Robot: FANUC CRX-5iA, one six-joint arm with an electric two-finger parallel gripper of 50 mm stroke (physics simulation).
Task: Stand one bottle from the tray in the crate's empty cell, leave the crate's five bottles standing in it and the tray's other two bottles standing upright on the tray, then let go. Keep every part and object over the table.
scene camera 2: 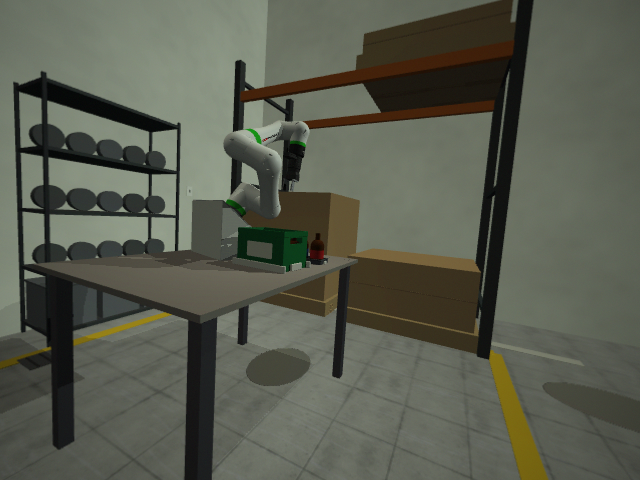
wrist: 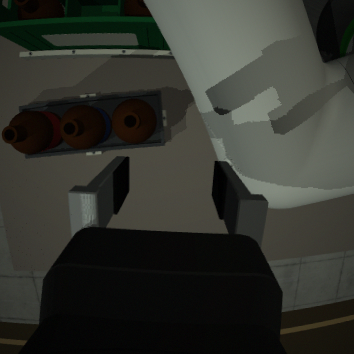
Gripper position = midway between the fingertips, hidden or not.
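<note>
The wrist view contains my gripper (wrist: 170, 175), together with a brown bottle (wrist: 35, 131).
</note>
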